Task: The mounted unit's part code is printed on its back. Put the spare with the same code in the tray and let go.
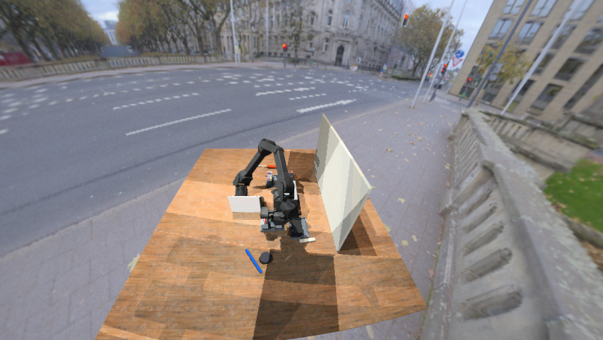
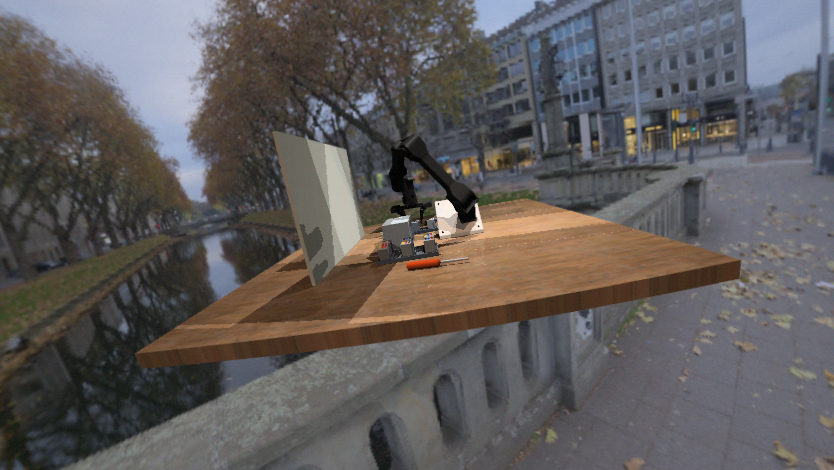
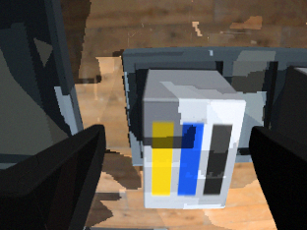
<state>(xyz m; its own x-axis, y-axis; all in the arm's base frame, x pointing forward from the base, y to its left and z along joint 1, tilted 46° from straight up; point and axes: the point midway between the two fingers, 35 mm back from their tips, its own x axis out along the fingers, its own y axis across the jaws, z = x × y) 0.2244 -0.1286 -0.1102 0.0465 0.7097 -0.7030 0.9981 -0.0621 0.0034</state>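
The spare lies right at my gripper tip. Round my gripper tip: mounted unit (190 mm to the left, 60 mm ahead, 10 mm above); then black puck (180 mm to the right, 70 mm behind, 30 mm below); then grey tray (100 mm ahead, 30 mm below, 20 mm to the right).
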